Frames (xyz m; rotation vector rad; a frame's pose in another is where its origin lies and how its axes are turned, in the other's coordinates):
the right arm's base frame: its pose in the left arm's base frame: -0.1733 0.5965 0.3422 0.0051 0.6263 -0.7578
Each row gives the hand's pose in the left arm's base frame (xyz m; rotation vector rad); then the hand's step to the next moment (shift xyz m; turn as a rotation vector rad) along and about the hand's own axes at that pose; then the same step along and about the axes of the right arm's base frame.
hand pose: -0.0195 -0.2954 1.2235 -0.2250 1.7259 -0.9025
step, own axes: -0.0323 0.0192 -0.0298 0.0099 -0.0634 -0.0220
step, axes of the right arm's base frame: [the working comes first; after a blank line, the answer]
step, axes of the left arm's base frame: -0.0093 0.0450 0.0138 -0.0413 -0.0393 0.0368

-0.0413 0.0242 -0.0036 -0.0173 -0.0633 0.0171
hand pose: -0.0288 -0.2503 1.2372 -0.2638 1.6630 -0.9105
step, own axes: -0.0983 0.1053 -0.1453 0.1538 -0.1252 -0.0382
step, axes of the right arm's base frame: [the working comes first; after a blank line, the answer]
step, axes of the left arm's base frame: -0.0707 0.1919 0.0050 -0.1185 -0.1615 -0.0256

-0.1647 0.0946 -0.0761 0.0513 -0.1895 -0.0476
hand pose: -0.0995 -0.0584 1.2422 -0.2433 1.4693 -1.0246
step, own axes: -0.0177 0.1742 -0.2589 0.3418 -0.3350 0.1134
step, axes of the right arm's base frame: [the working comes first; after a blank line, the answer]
step, axes of the left arm's base frame: -0.1527 0.2267 -0.1515 -0.1116 -0.4788 0.0149

-0.1492 0.1010 -0.2554 0.2366 -0.4270 0.0600
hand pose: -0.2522 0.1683 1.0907 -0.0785 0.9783 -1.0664
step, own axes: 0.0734 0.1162 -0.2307 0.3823 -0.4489 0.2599
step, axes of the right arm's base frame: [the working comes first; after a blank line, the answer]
step, axes of the left arm's base frame: -0.0724 0.0929 -0.2413 -0.0829 -0.6251 0.1325

0.0287 0.0735 -0.2567 0.2837 -0.5413 0.2042
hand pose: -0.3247 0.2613 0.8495 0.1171 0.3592 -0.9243
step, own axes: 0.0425 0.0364 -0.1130 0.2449 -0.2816 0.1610
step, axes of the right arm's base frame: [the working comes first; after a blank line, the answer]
step, axes of the left arm's base frame: 0.0238 0.0180 -0.1225 -0.0497 -0.3955 0.0794

0.0668 0.0548 -0.0918 0.1833 -0.3398 0.1270
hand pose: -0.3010 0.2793 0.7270 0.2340 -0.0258 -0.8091
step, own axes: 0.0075 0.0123 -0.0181 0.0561 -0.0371 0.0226
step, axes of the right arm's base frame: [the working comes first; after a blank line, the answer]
step, axes of the left arm's base frame: 0.0160 0.0064 -0.0155 0.0098 -0.0695 0.0102

0.0130 0.0183 -0.0056 0.0445 -0.0470 0.0291
